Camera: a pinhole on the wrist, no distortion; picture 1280 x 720 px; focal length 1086.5 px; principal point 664.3 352.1 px. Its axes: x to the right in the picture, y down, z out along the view. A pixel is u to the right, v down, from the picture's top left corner.
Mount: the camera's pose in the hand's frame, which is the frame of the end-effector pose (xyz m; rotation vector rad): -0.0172 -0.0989 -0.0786 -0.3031 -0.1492 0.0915
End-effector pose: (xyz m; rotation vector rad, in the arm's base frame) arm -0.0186 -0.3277 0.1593 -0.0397 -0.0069 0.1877
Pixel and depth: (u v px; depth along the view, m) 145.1 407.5 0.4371
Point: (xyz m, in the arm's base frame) -0.3157 -0.3458 0.4565
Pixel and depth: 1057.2 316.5 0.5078
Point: 0.0490 -0.2432 0.5870
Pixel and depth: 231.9 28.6 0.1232
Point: -0.0810 -0.4431 0.2054
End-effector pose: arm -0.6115 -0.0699 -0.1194 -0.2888 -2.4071 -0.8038
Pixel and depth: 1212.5 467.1 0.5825
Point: -0.9178 0.3600 -0.2586
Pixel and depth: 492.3 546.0 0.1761
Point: -0.5926 -0.0432 -0.2219
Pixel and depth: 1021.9 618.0 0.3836
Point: -0.7248 0.1876 -0.2173
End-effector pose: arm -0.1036 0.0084 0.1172 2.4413 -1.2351 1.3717
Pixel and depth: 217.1 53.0 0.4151
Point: 0.1231 0.0894 -0.2272
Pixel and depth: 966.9 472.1 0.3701
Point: 0.0477 -0.1605 -0.0455
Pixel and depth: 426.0 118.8 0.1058
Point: -0.0390 0.0934 0.0883
